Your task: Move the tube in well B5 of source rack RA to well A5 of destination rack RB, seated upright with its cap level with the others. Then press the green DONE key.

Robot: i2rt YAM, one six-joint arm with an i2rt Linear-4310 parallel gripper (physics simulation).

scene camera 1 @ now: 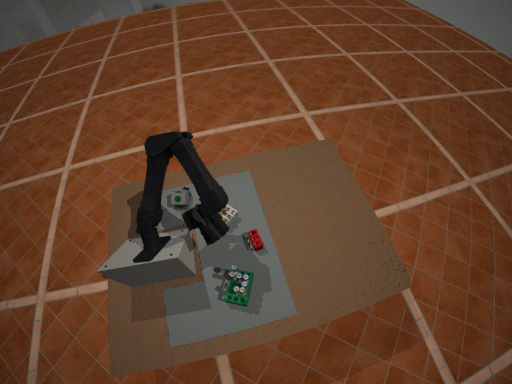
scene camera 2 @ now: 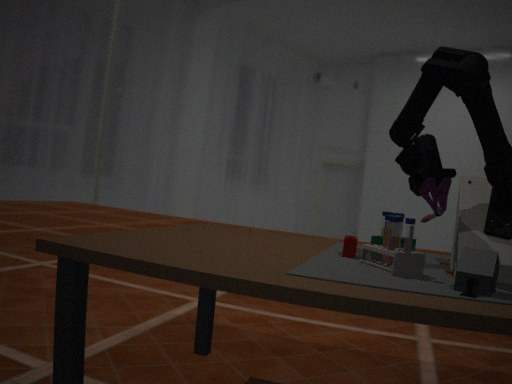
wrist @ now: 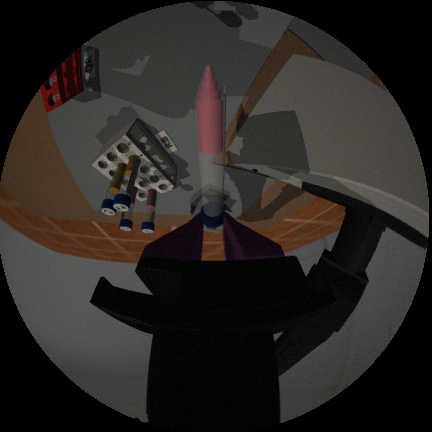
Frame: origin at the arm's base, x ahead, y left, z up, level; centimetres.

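Where they show: gripper, fingertip midpoint: [scene camera 2: 440, 211] [wrist: 212, 217]; arm's base, origin of the base link: [scene camera 1: 154, 249] [scene camera 2: 502, 208] [wrist: 368, 207].
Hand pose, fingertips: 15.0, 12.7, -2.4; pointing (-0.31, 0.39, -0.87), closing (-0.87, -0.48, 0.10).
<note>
Things, the pixels of their top centre, and the offset from my fingertips, as dx, dy, dz. "spot": a spot on its surface instead. Level surfaces: height alone.
- clear tube, middle of its top: [wrist: 215, 190] [scene camera 2: 431, 205] +2.7, -5.1, +1.1
- White rack RB, middle of its top: [wrist: 133, 175] [scene camera 2: 393, 248] [scene camera 1: 220, 210] +9.0, +7.6, -9.6
- Green rack, middle of its top: [scene camera 2: 394, 237] [scene camera 1: 239, 286] +14.5, -26.2, -9.6
- green DONE key, surface spot: [scene camera 1: 177, 199] spot: -10.7, +14.7, -7.8
- red rack, middle of its top: [scene camera 2: 351, 237] [scene camera 1: 255, 238] +23.1, -7.2, -9.6
- grey mat, its level: dz -14.6
- brown table, its level: dz -14.9
My gripper [scene camera 2: 440, 212] [wrist: 212, 217] is shut on a clear tube [scene camera 2: 428, 218] [wrist: 210, 125] with pink contents, at its blue cap. The tube is strongly tilted in scene camera 2, tip pointing left and slightly down, held in the air above the mat and clear of the racks. White rack RB [scene camera 1: 232, 215] [scene camera 2: 409, 265] [wrist: 117, 139] holds several blue-capped tubes and shows empty wells; it is left of the held tube in the wrist view. Green rack [scene camera 1: 250, 285] [scene camera 2: 376, 240], apparently RA, holds several white-topped tubes; its label is unreadable. The green DONE key [scene camera 1: 177, 199] is on a grey box.
A red rack [scene camera 1: 255, 240] [scene camera 2: 349, 246] [wrist: 65, 80] stands between the green and white racks, toward the mat's outer side. The arm's large pale base block [scene camera 1: 160, 265] [wrist: 350, 120] is beside the grey mat [scene camera 1: 190, 330]. The brown table [scene camera 1: 320, 200] extends beyond.
</note>
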